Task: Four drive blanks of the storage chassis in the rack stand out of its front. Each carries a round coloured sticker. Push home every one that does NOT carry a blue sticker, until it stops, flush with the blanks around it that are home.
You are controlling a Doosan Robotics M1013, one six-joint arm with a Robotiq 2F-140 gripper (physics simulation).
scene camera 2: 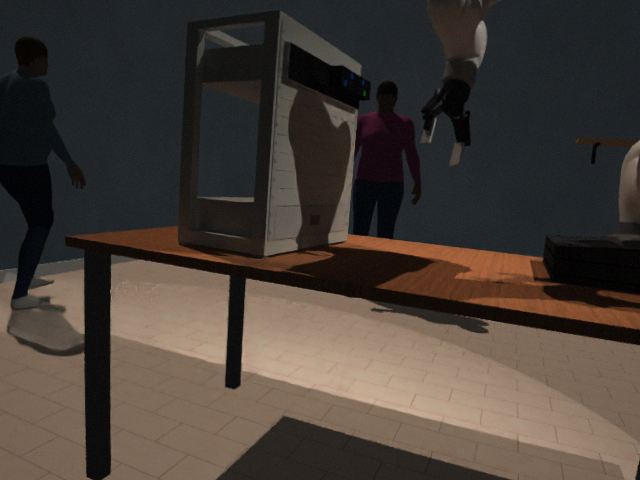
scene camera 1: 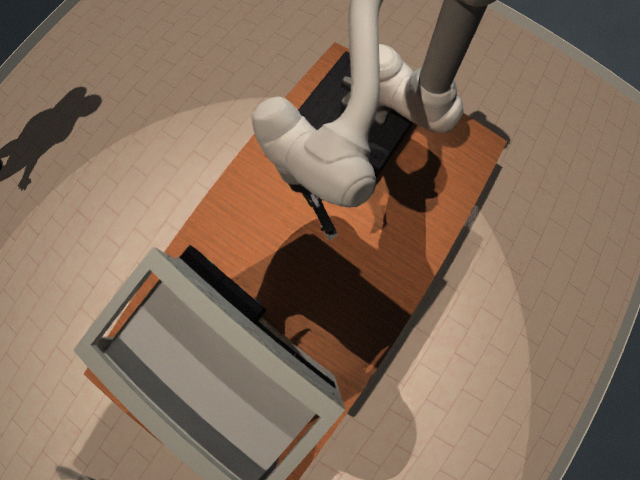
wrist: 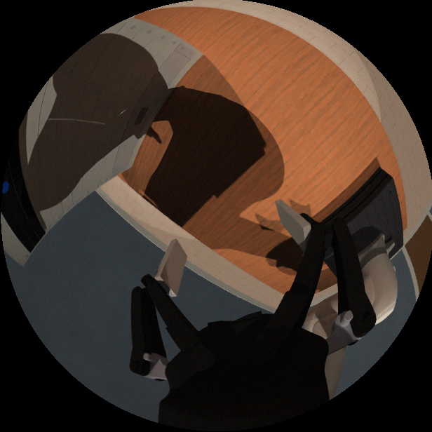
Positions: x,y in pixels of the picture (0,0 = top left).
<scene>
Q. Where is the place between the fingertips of my gripper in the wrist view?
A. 228,231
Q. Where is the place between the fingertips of my gripper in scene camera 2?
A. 440,154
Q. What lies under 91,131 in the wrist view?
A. A grey rack.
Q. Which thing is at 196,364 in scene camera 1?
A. A grey rack.
</scene>
